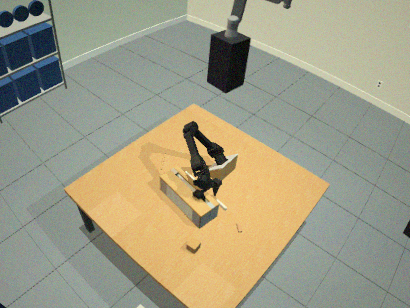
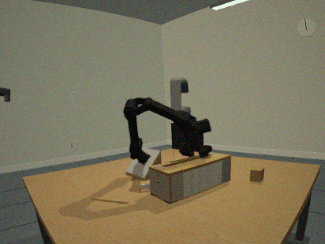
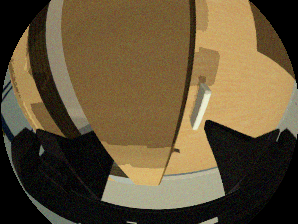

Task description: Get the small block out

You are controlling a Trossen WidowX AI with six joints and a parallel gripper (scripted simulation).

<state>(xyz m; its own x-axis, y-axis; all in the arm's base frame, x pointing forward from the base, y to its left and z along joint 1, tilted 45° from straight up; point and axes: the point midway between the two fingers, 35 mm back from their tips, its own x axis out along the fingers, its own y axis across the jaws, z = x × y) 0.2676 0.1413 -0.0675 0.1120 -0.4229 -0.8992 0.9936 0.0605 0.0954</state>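
Right now my gripper tip is 4 cm to the right of the small red block, 4 cm above it and 2 cm short of it. The rest, counted from my gripper tip: long box (11 cm to the right, 3 cm ahead, 2 cm below); small tan cube (27 cm ahead, 15 cm to the left, 6 cm below).
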